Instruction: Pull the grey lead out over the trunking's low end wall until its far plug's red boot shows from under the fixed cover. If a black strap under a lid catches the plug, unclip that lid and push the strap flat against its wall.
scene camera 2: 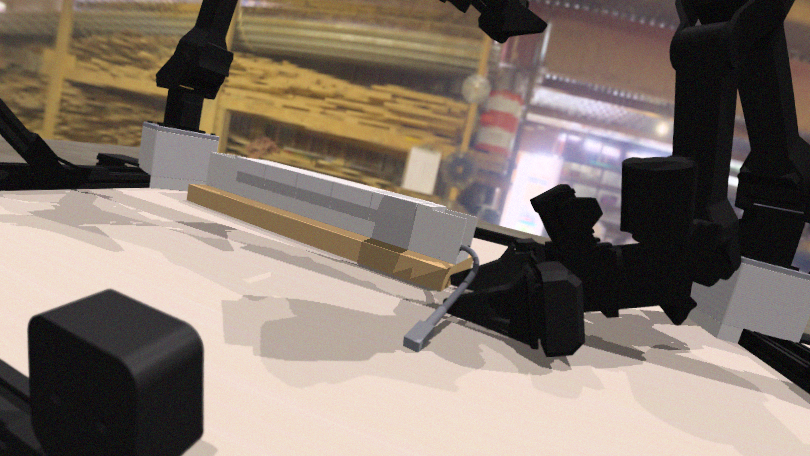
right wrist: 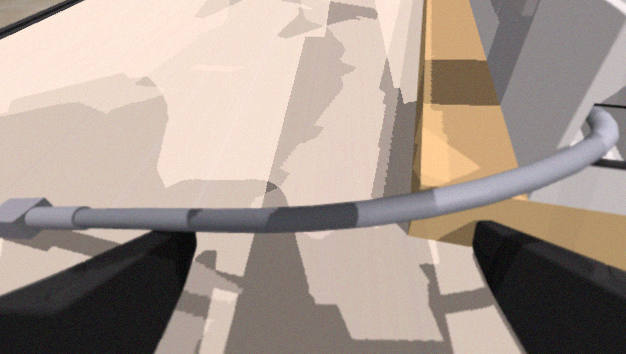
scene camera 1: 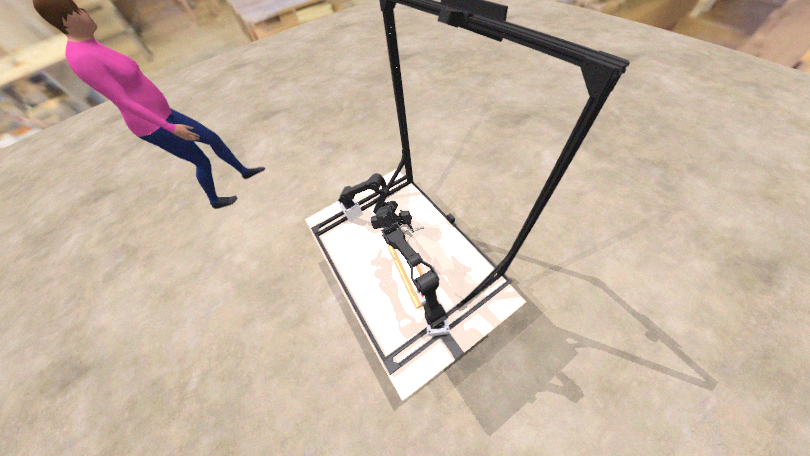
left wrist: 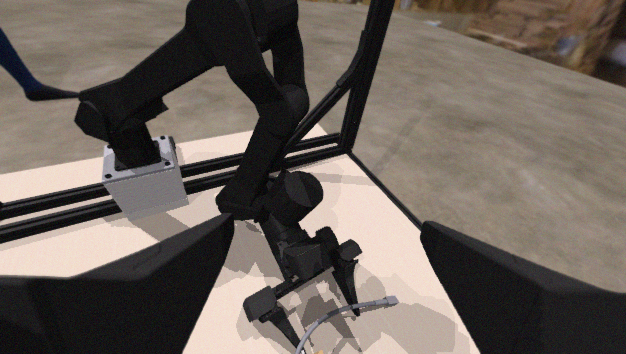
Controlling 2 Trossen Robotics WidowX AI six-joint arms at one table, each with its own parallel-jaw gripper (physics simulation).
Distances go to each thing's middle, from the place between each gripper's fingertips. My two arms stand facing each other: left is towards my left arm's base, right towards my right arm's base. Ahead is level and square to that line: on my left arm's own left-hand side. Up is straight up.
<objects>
The grey plug [scene camera 2: 417,337] is 100 mm behind my right hand. Round my right hand: trunking [scene camera 2: 426,250]: 190 mm to the left, 120 mm ahead, 30 mm above.
Right now the grey plug is 29 cm below my left hand, 16 cm behind it and 1 cm to the left of it. From my left hand the other things lie so: trunking: 26 cm below, 20 cm to the left, 6 cm ahead.
</objects>
